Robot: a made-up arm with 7 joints.
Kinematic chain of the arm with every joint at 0, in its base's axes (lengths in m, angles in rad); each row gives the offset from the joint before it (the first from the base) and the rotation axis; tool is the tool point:
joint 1: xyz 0 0.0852 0 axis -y
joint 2: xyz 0 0.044 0 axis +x
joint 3: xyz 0 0 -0.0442 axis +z
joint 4: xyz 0 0 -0.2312 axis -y
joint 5: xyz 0 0 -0.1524 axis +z
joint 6: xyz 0 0 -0.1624 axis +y
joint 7: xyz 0 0 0 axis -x
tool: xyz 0 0 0
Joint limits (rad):
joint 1: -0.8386..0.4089
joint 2: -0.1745..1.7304
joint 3: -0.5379..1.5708
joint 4: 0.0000..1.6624
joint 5: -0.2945..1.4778
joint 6: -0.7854..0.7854
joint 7: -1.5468..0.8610
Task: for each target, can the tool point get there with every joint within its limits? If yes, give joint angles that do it. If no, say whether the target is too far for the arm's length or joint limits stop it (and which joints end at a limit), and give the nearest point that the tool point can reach.
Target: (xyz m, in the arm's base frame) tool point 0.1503 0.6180 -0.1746
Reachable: yes | joints -0.5489 1.2724 0.3349 0.8295 0.0926 0.1932 0.6228
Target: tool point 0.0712 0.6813 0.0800
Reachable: yes | joints 0.0266 1.4073 1.1571 0.6175 -0.0634 -0.2921 0.0006
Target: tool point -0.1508 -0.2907 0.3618
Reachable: no: joint limits stop it (at a limit: joint 2, joint 4) | nearest point -0.1341 0.3228 0.3218 | short by 0.615 m
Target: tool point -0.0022 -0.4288 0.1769
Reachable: no: joint limits stop it (at a limit: joint 1, joint 2, joint 3, joint 4) | nearest point 0.3325 -0.0718 -0.0902 | short by 0.558 m
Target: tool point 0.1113 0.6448 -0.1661
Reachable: yes | joints -0.7218 1.3315 0.3588 0.7153 1.0605 -0.1253 -0.7393
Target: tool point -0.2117 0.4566 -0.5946
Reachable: no: too far | nearest point -0.1757 0.4010 -0.4936 | short by 0.121 m
